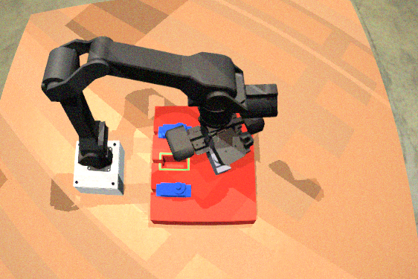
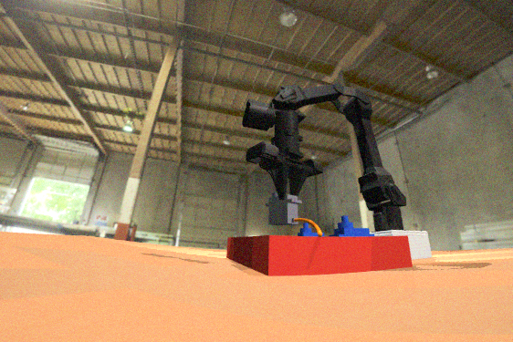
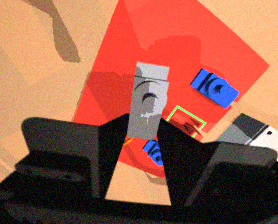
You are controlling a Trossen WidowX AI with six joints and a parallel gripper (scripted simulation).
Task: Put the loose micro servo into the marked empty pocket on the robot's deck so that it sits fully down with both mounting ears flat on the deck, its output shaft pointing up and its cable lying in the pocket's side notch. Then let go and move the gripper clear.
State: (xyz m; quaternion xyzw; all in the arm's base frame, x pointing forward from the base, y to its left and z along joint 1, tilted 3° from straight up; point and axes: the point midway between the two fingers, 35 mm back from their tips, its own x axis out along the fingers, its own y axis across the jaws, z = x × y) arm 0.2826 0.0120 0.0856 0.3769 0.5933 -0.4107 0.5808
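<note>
Right now the red deck is 10 mm ahead of my gripper tip and 100 mm below it.
</note>
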